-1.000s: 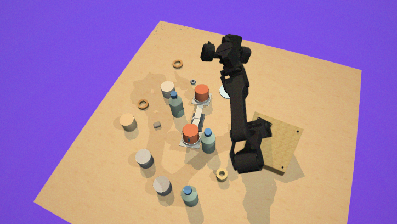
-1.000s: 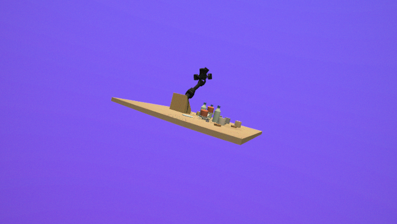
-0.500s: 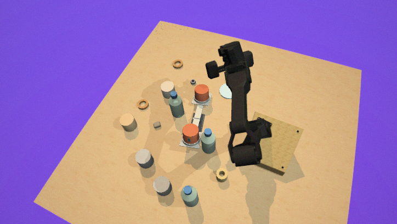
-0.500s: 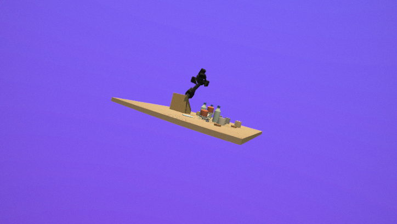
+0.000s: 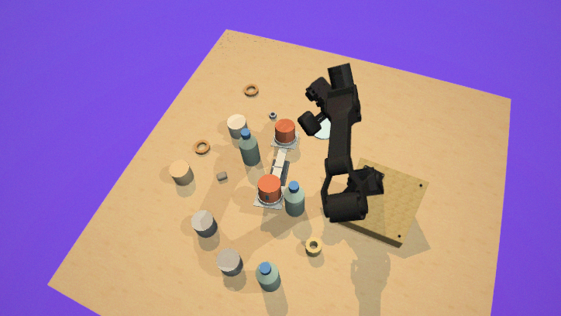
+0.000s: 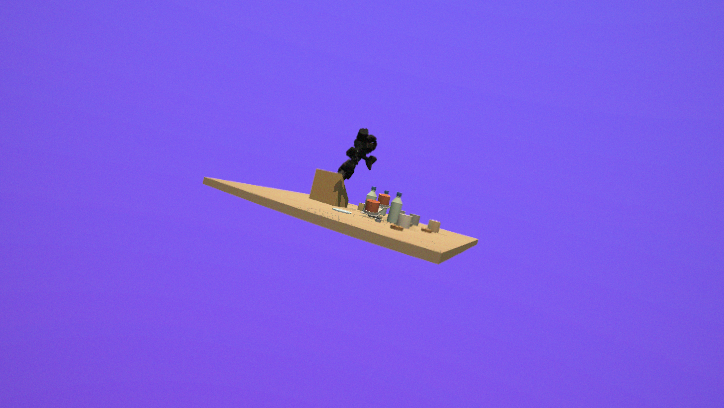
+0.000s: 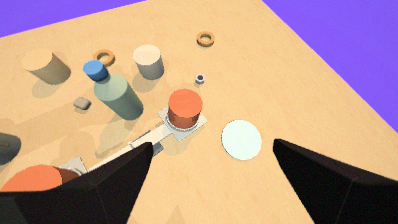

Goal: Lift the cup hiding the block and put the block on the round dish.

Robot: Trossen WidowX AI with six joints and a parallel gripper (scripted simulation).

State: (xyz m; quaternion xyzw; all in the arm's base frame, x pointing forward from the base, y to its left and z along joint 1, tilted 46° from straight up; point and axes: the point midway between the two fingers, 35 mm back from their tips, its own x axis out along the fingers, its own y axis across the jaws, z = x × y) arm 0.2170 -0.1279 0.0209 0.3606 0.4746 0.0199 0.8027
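My gripper tip is 12 cm short of the orange cup, 2 cm to the left of it and 20 cm above it. The rest, counted from my gripper tip: pale round dish (2 cm ahead, 12 cm to the right, 25 cm below); then grey block (12 cm ahead, 21 cm below); then balance (8 cm ahead, 12 cm to the left, 22 cm below).
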